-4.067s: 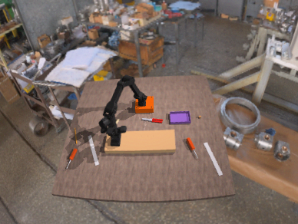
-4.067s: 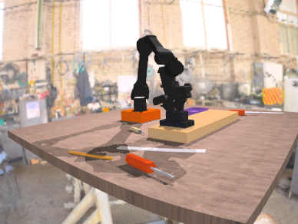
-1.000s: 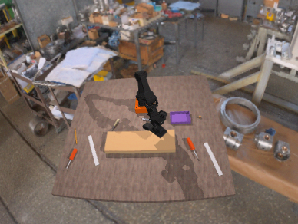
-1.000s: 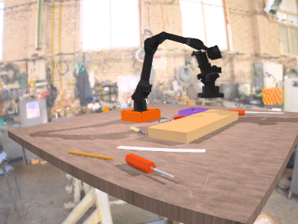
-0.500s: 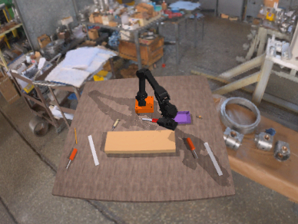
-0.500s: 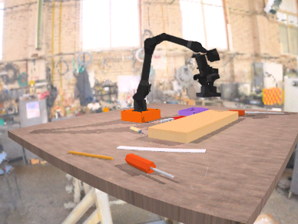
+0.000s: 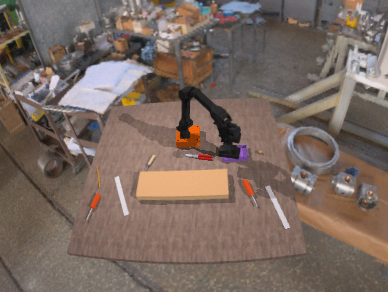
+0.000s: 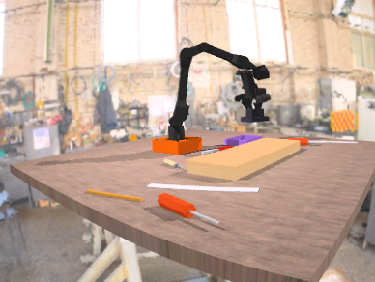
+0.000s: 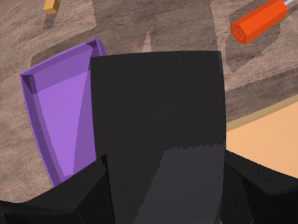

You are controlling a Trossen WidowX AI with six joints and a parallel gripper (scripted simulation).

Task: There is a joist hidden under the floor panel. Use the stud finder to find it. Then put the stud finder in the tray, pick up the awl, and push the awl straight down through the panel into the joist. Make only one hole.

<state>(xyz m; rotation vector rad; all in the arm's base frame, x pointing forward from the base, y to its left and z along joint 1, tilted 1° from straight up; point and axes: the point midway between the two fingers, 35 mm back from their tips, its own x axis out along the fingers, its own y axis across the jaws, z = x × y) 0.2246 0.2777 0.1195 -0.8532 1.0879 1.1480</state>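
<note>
The purple tray is 90 mm behind my gripper tip, 30 mm to the left of it and 120 mm below it. Round my gripper tip: awl: 20 mm behind, 510 mm to the right, 130 mm below; then black stud finder: 20 mm to the right, 20 mm above; then yellow pencil: 90 mm ahead, 840 mm to the right, 130 mm below.
</note>
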